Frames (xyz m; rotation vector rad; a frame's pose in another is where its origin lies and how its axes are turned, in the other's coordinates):
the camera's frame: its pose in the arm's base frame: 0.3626 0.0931 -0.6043 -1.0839 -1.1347 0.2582
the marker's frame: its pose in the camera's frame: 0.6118 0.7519 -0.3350 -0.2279 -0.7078 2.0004
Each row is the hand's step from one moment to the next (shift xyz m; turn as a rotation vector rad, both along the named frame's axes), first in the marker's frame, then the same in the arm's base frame.
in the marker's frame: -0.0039 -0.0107 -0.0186 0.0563 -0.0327 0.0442
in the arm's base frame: 0.0187 0.0103 0.0045 -0.0477 0.0401 -0.0480
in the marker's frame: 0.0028 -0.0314 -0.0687 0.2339 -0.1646 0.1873
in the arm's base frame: 0.0681 0.0328 -0.0016 -0.2022 0.1949 -0.1949
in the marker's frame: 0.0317 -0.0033 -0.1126 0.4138 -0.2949 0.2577
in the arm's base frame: 0.1106 0.0104 -0.0369 -0.2843 0.3500 -0.3483
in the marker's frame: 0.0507 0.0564 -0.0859 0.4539 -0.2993 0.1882
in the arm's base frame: 0.0835 -0.0461 -0.0635 -0.2172 0.3620 -0.3909
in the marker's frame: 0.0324 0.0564 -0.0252 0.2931 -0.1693 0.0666
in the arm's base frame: 0.0240 -0.0502 -0.0421 -0.0851 0.2112 -0.2592
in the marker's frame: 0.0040 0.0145 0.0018 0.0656 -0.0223 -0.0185
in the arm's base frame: -0.0019 -0.0137 -0.0061 0.0145 0.0325 -0.0622
